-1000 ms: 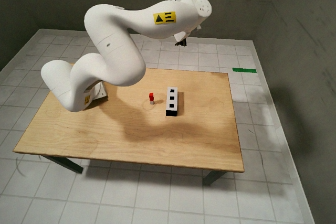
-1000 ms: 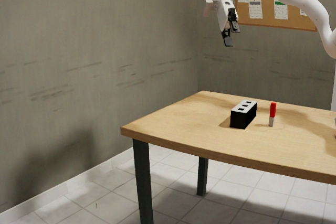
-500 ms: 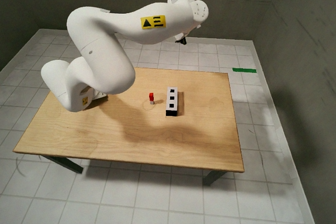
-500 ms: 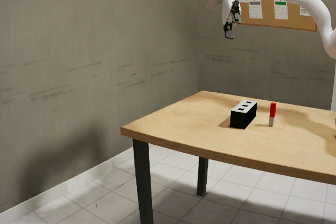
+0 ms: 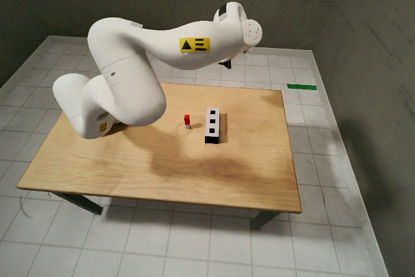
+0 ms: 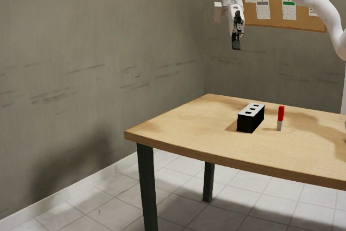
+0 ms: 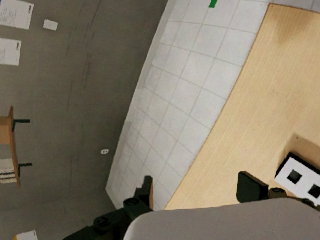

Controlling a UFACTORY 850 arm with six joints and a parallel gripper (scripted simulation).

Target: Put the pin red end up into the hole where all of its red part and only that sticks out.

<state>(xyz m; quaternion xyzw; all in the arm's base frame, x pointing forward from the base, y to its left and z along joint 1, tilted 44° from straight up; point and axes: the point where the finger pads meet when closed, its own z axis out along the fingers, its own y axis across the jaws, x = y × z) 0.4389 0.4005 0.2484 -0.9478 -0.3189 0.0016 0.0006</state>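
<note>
The pin is 30 cm below my hand, 17 cm to the right of it and 15 cm behind it. Also, from my hand: black block (34 cm below, 17 cm to the right, 1 cm behind).
</note>
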